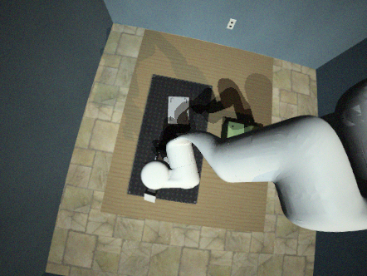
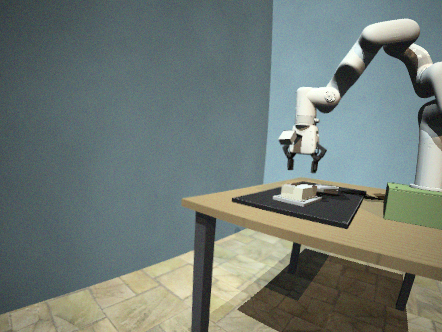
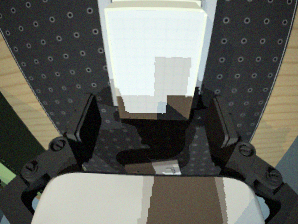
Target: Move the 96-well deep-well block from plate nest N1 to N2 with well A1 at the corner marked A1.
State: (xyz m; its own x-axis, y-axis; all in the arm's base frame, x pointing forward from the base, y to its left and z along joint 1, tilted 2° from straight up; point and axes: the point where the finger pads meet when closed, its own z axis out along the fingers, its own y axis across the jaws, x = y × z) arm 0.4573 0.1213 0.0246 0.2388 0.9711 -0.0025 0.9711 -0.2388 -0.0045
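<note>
Right now my hand is 80 mm above the 96-well deep-well block.
</note>
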